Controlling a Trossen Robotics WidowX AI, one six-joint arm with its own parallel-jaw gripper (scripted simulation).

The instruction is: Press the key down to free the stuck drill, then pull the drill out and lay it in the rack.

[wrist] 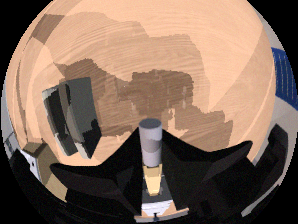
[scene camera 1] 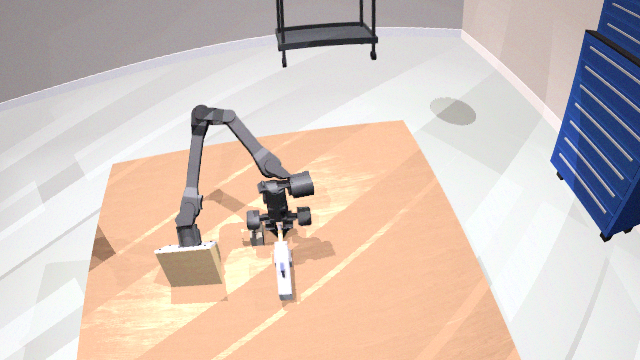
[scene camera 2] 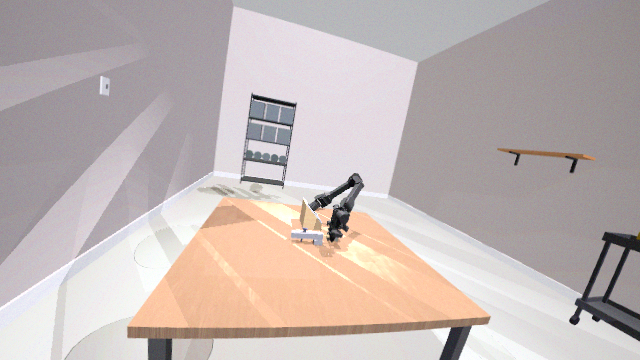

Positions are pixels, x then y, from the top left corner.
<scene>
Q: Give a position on a grey rack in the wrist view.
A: At 70, 111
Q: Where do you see a drill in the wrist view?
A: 150, 129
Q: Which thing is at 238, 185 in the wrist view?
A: My gripper.
</scene>
